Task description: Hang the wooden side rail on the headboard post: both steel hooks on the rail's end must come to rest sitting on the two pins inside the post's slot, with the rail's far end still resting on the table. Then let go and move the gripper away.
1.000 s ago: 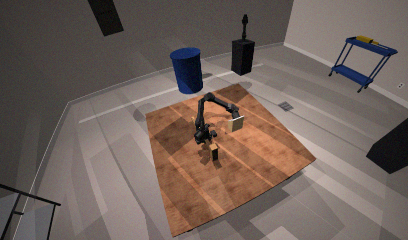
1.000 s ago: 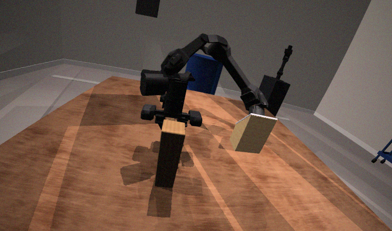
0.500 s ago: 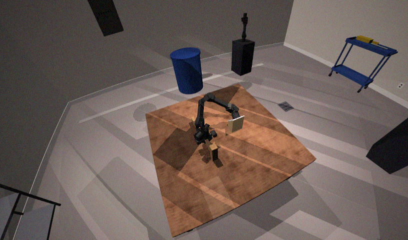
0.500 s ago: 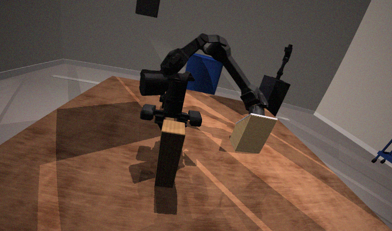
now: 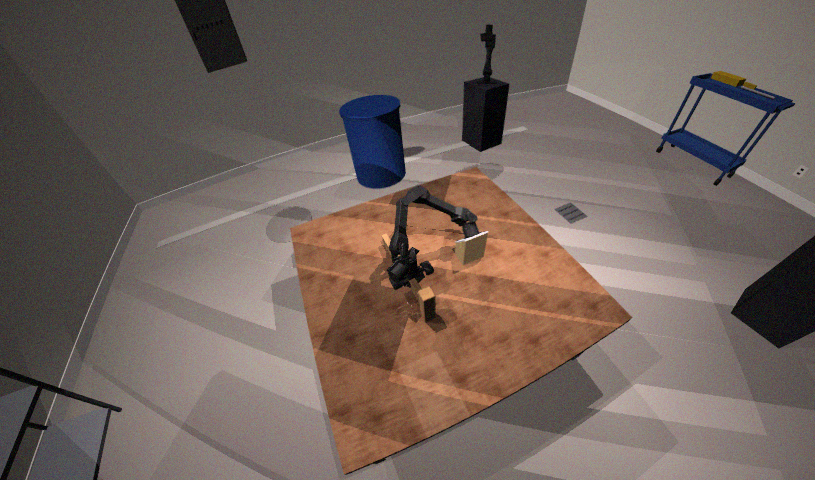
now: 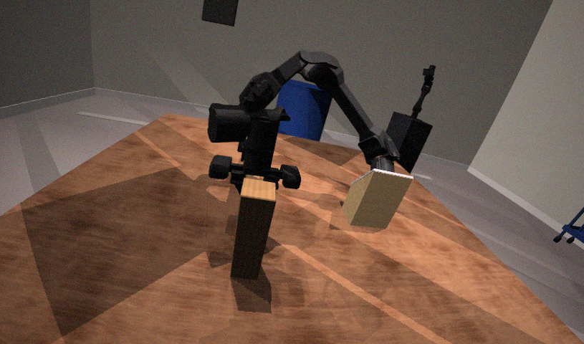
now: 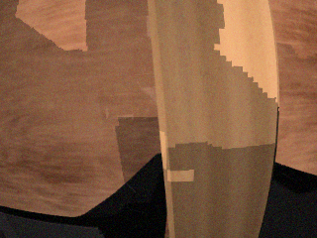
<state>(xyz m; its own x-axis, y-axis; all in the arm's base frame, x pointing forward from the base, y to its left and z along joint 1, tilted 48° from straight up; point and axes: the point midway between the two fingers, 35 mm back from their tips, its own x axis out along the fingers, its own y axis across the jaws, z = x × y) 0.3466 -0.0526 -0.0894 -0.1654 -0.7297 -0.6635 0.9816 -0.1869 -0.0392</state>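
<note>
My gripper tip is 140 mm to the right of the wooden headboard post, 40 mm below it and 10 mm short of it.
</note>
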